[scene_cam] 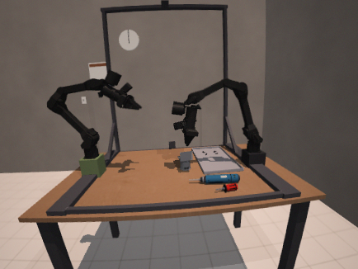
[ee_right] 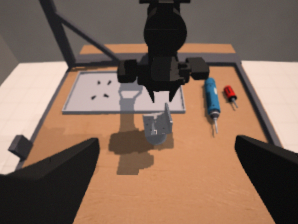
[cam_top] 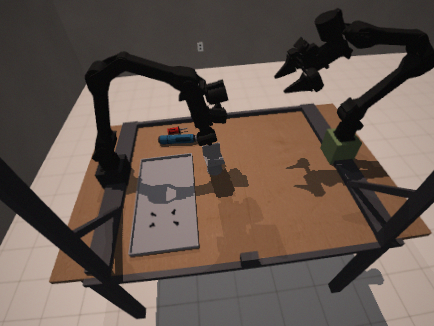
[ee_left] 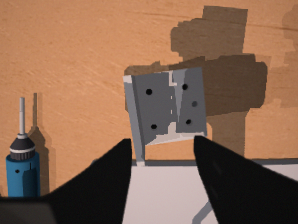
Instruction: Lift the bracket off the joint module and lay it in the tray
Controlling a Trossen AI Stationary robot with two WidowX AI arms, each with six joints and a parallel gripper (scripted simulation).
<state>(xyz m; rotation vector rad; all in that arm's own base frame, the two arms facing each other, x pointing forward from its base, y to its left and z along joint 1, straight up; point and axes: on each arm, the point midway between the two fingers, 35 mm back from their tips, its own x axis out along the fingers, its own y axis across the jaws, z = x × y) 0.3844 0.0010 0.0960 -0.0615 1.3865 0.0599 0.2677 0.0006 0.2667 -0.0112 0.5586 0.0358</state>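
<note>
My left gripper is now 100 mm above the grey bracket, 20 mm to the left of it and 10 mm past it. The rest, counted from my left hand: grey tray: 180 mm to the left, 170 mm below, 130 mm behind; grey joint module: 150 mm below, 20 mm to the right, 10 mm behind; red screwdriver: 250 mm ahead, 160 mm below, 140 mm to the left.
</note>
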